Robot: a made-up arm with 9 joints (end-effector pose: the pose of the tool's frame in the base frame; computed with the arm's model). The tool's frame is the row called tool.
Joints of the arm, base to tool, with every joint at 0 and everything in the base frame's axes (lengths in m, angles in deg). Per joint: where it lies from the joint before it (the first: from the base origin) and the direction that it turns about. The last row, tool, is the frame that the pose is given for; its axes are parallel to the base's.
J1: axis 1 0 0 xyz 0 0 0.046
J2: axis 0 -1 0 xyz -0.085 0.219 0.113
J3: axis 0 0 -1 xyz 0.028 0.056 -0.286
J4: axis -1 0 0 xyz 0.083 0.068 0.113
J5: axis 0 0 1 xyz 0.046 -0.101 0.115
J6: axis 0 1 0 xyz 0.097 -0.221 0.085
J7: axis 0 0 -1 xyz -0.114 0.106 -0.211
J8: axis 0 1 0 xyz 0.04 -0.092 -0.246
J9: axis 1 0 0 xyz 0.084 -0.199 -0.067
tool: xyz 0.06 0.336 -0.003
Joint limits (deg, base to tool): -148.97..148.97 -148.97..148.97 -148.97..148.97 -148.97..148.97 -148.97..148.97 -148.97..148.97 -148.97..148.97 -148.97..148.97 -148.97..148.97
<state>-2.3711 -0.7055 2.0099 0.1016 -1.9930 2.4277 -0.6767 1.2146 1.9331</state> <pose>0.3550 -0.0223 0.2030 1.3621 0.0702 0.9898</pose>
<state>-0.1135 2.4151 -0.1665 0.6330 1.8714 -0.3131 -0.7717 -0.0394 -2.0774</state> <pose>0.3833 0.7139 0.9022 1.3572 0.7830 -0.2314</pose>
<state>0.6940 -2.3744 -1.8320 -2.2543 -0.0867 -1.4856 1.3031 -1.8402 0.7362</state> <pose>-0.0629 0.2906 0.9196 -0.5432 1.7545 0.0457</pose>
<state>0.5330 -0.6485 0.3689 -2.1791 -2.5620 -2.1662 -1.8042 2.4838 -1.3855</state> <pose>-0.5612 -0.0165 0.0617 -0.1755 -0.8508 -2.2113</pose>
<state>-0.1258 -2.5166 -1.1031 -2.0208 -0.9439 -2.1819 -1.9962 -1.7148 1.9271</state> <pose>-0.8950 0.2529 0.5060 2.6814 -0.6404 -0.5707</pose>
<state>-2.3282 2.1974 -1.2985 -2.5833 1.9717 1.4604 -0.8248 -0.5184 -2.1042</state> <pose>0.3497 -0.7930 -0.5102 -1.7927 -0.4309 -2.4618</pose>
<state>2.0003 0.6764 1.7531 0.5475 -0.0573 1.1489 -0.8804 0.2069 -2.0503</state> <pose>-0.1647 0.0082 0.9212 1.3123 0.3451 0.5867</pose>
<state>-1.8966 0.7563 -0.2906 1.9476 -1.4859 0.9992 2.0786 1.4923 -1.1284</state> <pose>0.5470 -0.0797 -0.1745 -0.0441 -1.0597 -0.1533</pose>
